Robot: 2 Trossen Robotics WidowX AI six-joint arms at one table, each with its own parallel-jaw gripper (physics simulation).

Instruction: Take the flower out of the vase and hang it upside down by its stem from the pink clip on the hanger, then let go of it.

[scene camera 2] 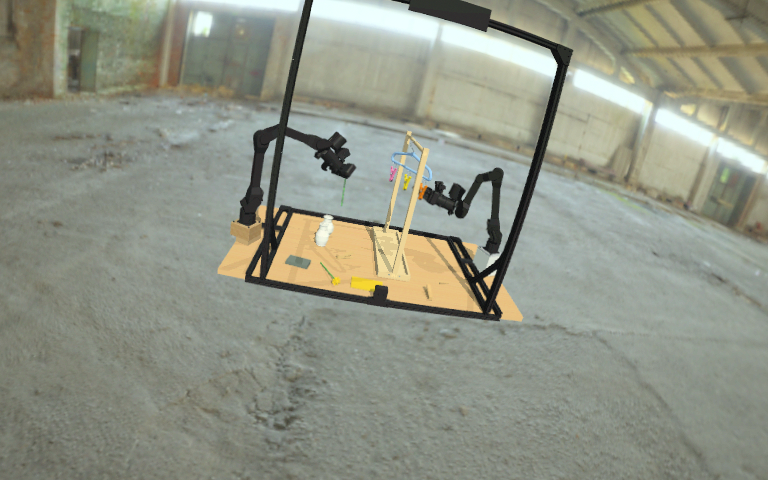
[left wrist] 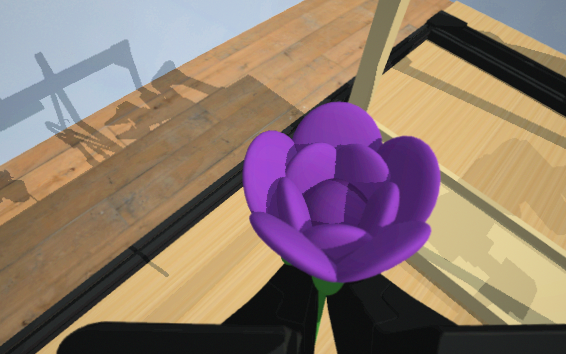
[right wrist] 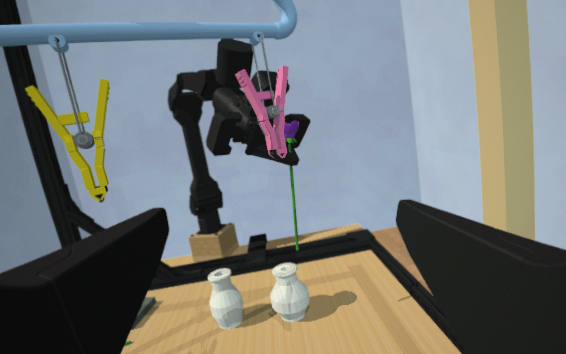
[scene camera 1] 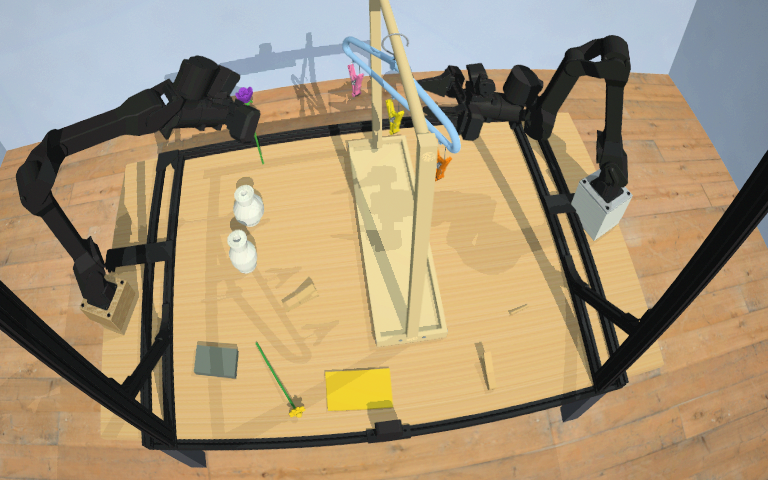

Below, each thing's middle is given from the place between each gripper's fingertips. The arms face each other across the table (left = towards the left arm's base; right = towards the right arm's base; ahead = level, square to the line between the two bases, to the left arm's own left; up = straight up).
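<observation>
My right gripper is now 6 cm short of the purple flower (left wrist: 334, 201) and 32 cm to the right of it, and 6 cm above it. Counting from my right hand, I find the wooden stand base (scene camera 1: 386, 195) 7 cm to the left, 9 cm behind and 29 cm below, and the pink clip (right wrist: 275, 140) 11 cm to the left, 1 cm ahead and 5 cm above. The yellow pad (scene camera 1: 363, 389) is a good way to the left of my right hand, far behind it and far below it.
As for my left hand, it is 50 mm past the pink clip, 190 mm to the left of it and 80 mm below it. From my left hand the purple flower is 10 mm to the left and 40 mm below, whereas the wooden stand base is 240 mm to the right, 150 mm behind and 270 mm below. The grey block (scene camera 1: 211, 361) is some way to the left of my left hand, far behind it and far below it.
</observation>
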